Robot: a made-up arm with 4 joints. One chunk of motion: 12 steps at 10 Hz.
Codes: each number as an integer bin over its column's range. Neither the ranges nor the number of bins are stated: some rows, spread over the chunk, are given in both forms.
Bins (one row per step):
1: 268 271 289 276 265 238
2: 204 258 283 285 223 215
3: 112 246 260 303 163 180
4: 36 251 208 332 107 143
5: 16 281 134 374 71 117
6: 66 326 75 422 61 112
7: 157 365 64 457 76 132
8: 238 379 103 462 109 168
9: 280 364 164 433 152 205
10: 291 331 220 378 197 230
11: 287 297 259 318 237 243
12: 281 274 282 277 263 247
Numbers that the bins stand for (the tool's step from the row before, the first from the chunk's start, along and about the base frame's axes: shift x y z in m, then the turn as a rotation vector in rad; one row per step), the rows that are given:
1: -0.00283 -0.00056 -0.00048 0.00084 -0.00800 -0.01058
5: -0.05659 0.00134 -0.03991 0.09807 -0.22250 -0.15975
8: -0.00923 0.01994 -0.04780 0.18538 -0.18048 -0.09688
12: -0.00006 0.00001 -0.00226 0.00183 -0.01021 0.00052
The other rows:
2: -0.01649 -0.00303 -0.00200 0.00977 -0.05443 -0.03893
3: -0.03611 -0.00530 -0.00786 0.02763 -0.12077 -0.08208
4: -0.05232 -0.00435 -0.02108 0.05640 -0.18269 -0.12770
6: -0.04592 0.00988 -0.05492 0.14570 -0.23355 -0.16592
7: -0.02651 0.01729 -0.05772 0.18042 -0.21697 -0.14126
9: -0.00027 0.01710 -0.03228 0.15661 -0.13294 -0.05126
10: 0.00207 0.01083 -0.01803 0.10204 -0.08318 -0.02044
11: 0.00122 0.00438 -0.00811 0.04251 -0.03895 -0.00441

